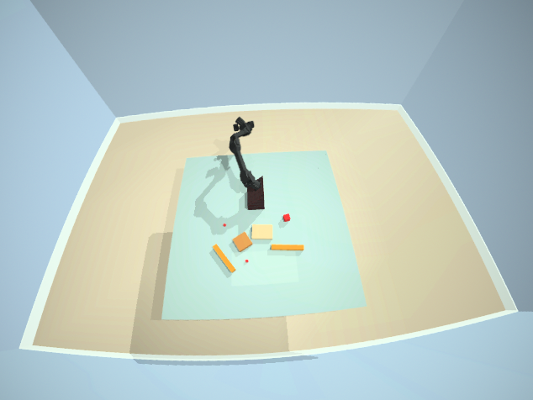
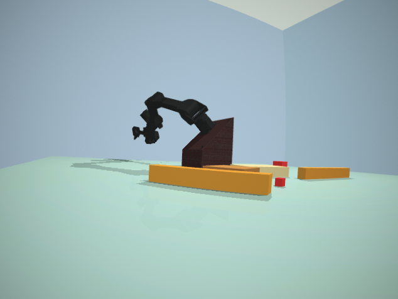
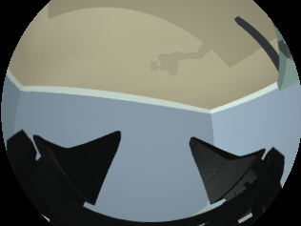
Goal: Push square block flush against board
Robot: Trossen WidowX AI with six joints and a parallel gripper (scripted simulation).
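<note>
Now: gripper tip 1060 mm short of the orange square block, 130 mm to the left of it and 100 mm above it. The rest, counted from my gripper tip: red cube (950 mm ahead, 210 mm to the left, 100 mm below); cream square block (1020 mm ahead, 20 mm to the left, 100 mm below).
</note>
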